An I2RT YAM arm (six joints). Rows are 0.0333 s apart.
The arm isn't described. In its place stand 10 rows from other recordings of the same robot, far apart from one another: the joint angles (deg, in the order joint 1, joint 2, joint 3, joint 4, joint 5, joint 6), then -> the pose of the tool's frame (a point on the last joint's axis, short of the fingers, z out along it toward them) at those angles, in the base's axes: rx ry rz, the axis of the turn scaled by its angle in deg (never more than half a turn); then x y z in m.
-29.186, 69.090, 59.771, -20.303, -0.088, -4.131 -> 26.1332, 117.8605, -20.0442, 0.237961, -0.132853, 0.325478
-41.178, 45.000, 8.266, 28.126, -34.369, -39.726 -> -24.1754, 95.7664, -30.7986, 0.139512, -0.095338, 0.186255
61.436, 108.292, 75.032, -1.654, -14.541, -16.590 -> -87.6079, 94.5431, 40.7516, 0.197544, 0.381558, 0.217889
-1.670, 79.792, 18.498, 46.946, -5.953, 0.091 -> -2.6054, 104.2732, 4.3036, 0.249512, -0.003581, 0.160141
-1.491, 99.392, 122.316, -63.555, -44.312, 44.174 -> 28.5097, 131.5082, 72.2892, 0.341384, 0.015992, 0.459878
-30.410, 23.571, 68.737, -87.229, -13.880, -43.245 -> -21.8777, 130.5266, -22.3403, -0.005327, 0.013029, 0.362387
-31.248, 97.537, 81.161, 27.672, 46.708, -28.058 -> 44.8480, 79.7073, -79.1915, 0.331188, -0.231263, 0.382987
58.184, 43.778, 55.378, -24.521, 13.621, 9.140 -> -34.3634, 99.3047, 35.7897, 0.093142, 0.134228, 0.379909
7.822, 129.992, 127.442, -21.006, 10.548, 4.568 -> 3.6186, 113.0901, -2.3825, 0.532899, 0.066629, 0.321240
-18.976, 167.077, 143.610, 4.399, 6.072, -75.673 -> -53.0205, 107.8248, -67.2043, 0.593912, -0.208204, 0.094276
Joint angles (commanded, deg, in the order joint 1, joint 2, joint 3, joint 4, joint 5, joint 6), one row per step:
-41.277 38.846 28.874 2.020 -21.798 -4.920
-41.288 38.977 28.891 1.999 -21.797 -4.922
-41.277 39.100 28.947 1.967 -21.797 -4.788
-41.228 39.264 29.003 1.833 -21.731 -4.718
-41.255 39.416 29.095 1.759 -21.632 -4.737
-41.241 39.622 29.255 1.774 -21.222 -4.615
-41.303 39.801 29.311 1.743 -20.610 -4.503
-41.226 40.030 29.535 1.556 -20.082 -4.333
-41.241 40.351 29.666 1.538 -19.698 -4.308
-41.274 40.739 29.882 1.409 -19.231 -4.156
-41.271 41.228 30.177 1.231 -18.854 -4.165
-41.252 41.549 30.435 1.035 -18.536 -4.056
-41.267 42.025 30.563 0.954 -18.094 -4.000
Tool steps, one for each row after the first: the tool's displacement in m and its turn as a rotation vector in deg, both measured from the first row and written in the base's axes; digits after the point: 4 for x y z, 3 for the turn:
0.0003 -0.0003 -0.0003 0.087 0.102 -0.012
0.0005 -0.0005 -0.0003 0.278 0.133 -0.018
0.0010 -0.0007 -0.0007 0.496 0.298 -0.044
0.0012 -0.0011 -0.0006 0.556 0.414 -0.167
0.0016 -0.0017 -0.0002 0.645 0.435 -0.575
0.0017 -0.0025 -0.0004 0.784 0.571 -1.258
0.0022 -0.0031 0.0000 1.007 0.708 -1.727
0.0028 -0.0040 -0.0001 1.122 0.894 -2.126
0.0035 -0.0050 0.0000 1.403 1.115 -2.643
0.0045 -0.0062 0.0001 1.589 1.439 -3.012
0.0051 -0.0069 0.0004 1.817 1.631 -3.324
0.0060 -0.0081 -0.0003 2.088 1.985 -3.785

